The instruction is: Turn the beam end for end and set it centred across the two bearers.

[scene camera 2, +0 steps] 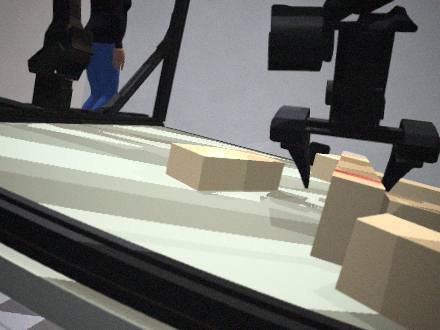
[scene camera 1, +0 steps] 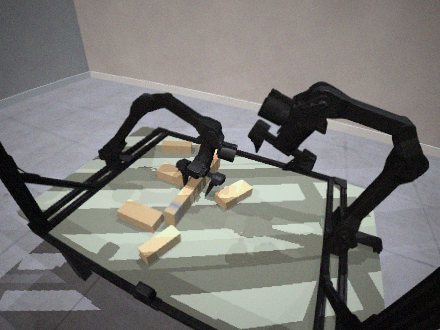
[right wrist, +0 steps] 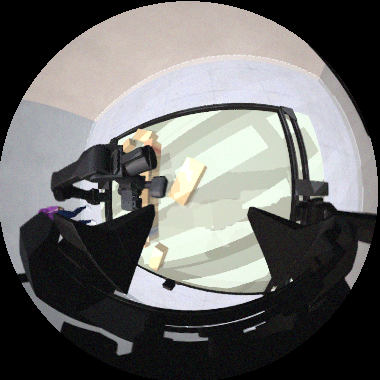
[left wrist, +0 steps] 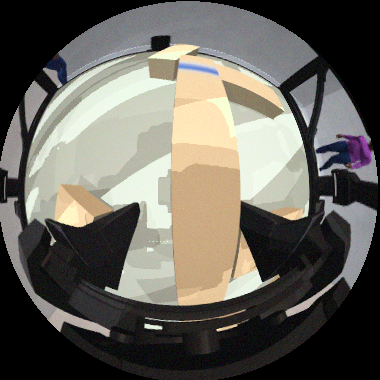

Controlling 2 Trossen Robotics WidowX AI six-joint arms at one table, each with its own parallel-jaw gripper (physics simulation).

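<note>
The long wooden beam lies among similar plain blocks. Its blue-banded end is nearer the front in scene camera 1; its red band shows in scene camera 2. My left gripper is open, its fingers over opposite sides of the beam, not closed on it. My right gripper is open and empty, high above the table at the right. Wooden blocks lie about; I cannot tell which two are the bearers.
One block lies near the beam's blue end, another block beside that end. A block lies left of the beam, and one more block farther back. A dark frame edges the table.
</note>
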